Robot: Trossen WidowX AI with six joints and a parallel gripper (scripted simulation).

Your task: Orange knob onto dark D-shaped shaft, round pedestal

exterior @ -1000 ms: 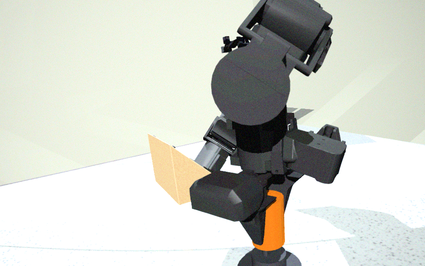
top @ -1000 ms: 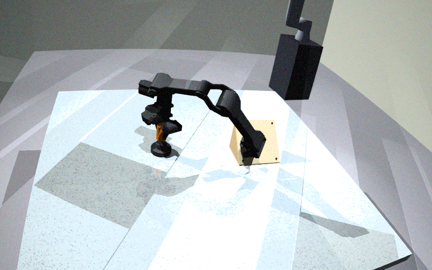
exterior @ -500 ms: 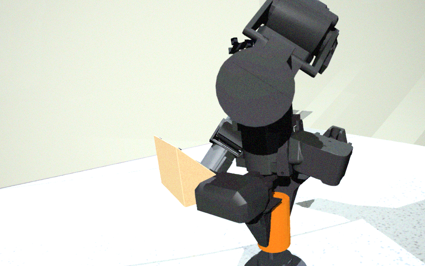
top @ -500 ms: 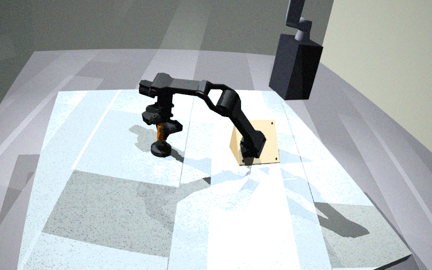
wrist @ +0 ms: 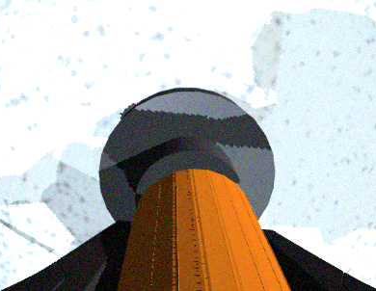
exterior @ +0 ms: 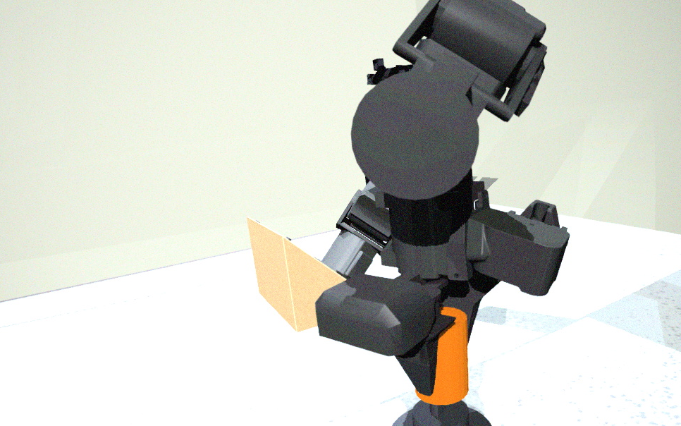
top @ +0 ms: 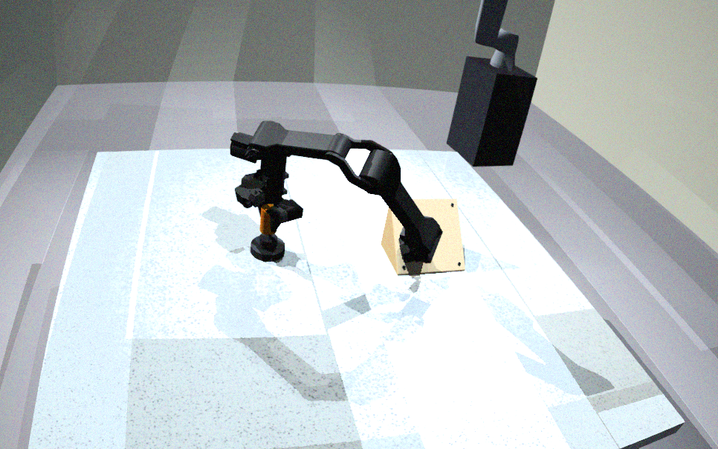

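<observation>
My gripper tip is 2 cm below the orange knob. The rest, counted from my gripper tip: round dark pedestal 4 cm below.
</observation>
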